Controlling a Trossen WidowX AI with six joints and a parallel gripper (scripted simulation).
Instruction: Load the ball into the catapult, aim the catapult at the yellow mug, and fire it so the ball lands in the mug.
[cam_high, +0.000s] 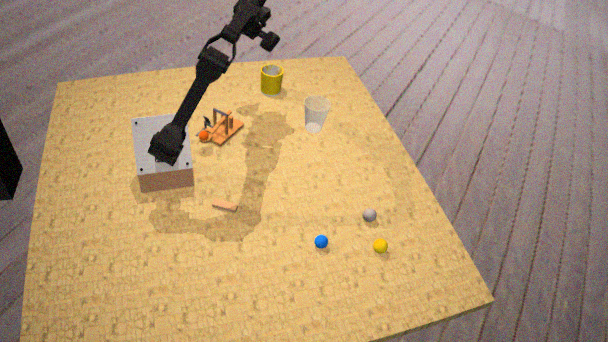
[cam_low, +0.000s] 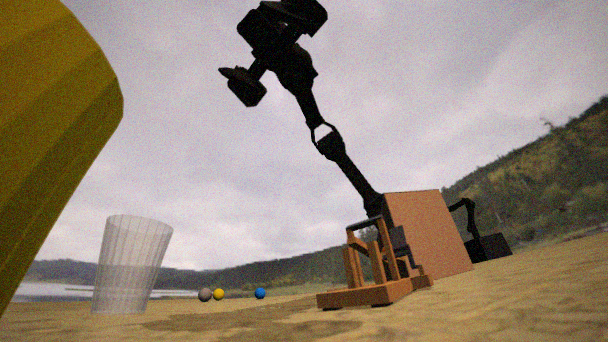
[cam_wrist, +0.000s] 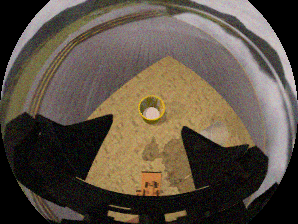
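The orange ball lies 210 mm behind my gripper tip, 260 mm to the right of it and 210 mm below it. From my gripper tip the other things lie so: wooden catapult: 180 mm behind, 210 mm to the right, 220 mm below; yellow mug: 60 mm ahead, 60 mm to the left, 240 mm below; clear cup: 190 mm ahead, 180 mm to the right, 240 mm below.
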